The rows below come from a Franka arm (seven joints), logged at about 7 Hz.
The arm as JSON. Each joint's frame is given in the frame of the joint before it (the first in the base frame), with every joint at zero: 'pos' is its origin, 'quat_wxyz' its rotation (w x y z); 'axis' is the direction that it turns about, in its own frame. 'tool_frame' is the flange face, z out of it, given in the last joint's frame.
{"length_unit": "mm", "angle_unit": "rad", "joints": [
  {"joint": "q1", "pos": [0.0, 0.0, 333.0], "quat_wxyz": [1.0, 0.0, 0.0, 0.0], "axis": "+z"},
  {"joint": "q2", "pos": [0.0, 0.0, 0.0], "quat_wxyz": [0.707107, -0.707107, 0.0, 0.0], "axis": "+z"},
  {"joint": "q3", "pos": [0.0, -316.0, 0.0], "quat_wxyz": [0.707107, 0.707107, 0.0, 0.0], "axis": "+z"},
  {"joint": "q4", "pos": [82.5, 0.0, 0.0], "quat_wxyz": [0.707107, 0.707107, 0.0, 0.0], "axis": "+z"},
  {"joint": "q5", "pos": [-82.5, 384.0, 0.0], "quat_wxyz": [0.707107, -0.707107, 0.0, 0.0], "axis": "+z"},
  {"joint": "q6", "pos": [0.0, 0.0, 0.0], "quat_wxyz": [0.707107, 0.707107, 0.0, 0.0], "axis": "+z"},
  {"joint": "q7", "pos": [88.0, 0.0, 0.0], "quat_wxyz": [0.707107, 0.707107, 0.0, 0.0], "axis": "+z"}
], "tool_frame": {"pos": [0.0, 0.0, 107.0], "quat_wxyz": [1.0, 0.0, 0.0, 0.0]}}
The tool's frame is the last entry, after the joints.
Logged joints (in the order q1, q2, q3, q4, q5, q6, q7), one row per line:
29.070, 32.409, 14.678, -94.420, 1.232, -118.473, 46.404
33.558, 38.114, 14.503, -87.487, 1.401, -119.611, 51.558
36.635, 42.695, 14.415, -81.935, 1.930, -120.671, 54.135
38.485, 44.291, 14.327, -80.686, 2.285, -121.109, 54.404
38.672, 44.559, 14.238, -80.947, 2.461, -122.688, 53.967
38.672, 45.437, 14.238, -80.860, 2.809, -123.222, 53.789
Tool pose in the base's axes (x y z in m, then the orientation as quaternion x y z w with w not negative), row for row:
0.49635, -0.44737, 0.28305, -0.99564, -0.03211, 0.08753, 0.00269
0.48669, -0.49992, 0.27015, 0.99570, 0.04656, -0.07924, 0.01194
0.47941, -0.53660, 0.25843, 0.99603, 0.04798, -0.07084, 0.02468
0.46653, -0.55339, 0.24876, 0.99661, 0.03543, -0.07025, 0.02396
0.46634, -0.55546, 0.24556, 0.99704, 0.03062, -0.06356, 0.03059
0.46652, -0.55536, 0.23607, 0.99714, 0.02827, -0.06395, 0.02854
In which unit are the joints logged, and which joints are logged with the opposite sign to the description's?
The joints are logged in degrees. Opposite sign: q1, q3, q6, q7.
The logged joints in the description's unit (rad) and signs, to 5 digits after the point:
-0.50737, 0.56564, -0.25618, -1.64794, 0.02150, 2.06774, -0.80990
-0.58570, 0.66521, -0.25313, -1.52694, 0.02445, 2.08761, -0.89986
-0.63940, 0.74517, -0.25159, -1.43004, 0.03368, 2.10611, -0.94483
-0.67169, 0.77302, -0.25005, -1.40824, 0.03988, 2.11375, -0.94953
-0.67495, 0.77770, -0.24850, -1.41279, 0.04295, 2.14131, -0.94190
-0.67495, 0.79303, -0.24850, -1.41127, 0.04903, 2.15063, -0.93880

